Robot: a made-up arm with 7 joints.
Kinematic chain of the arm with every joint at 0, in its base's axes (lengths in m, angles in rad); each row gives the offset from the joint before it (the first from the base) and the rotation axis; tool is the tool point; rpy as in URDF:
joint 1: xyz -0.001 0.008 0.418 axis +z
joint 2: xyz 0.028 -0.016 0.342 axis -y
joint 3: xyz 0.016 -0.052 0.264 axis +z
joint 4: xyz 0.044 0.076 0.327 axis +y
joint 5: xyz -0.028 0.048 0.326 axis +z
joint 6: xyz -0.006 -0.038 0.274 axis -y
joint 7: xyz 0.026 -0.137 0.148 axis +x
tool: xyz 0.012 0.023 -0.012 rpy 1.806 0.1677 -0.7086
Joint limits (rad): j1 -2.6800..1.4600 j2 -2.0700..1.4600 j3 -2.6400..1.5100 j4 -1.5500..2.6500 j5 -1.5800..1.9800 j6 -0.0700..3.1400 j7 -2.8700..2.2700
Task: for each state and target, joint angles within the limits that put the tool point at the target. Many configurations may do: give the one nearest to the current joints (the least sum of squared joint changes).
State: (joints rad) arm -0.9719 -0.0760 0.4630 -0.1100 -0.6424 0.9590 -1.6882
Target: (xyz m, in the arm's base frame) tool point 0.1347 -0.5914 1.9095
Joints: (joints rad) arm -1.0456 -0.6019 0.5469 -0.1098 -0.5386 1.0096 -1.6771
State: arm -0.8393 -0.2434 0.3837 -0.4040 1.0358 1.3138 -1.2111
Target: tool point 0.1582 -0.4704 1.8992
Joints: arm -0.8354 -0.4555 0.4086 -0.4216 1.0121 1.4180 -1.2092
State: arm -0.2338 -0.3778 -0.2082 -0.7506 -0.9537 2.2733 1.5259
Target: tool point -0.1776 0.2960 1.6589
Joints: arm -0.2510 -0.1670 -0.2612 -0.6935 -1.0106 2.1551 1.5252
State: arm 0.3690 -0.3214 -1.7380 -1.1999 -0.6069 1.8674 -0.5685
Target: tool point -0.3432 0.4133 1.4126
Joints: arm 0.6588 0.0319 -1.4161 -1.1152 -0.4996 1.8343 -0.5827
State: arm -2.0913 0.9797 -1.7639 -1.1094 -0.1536 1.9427 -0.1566
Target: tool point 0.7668 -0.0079 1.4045
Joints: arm -2.5357 0.9093 -1.7603 -0.7639 -0.1578 1.6731 -0.1602
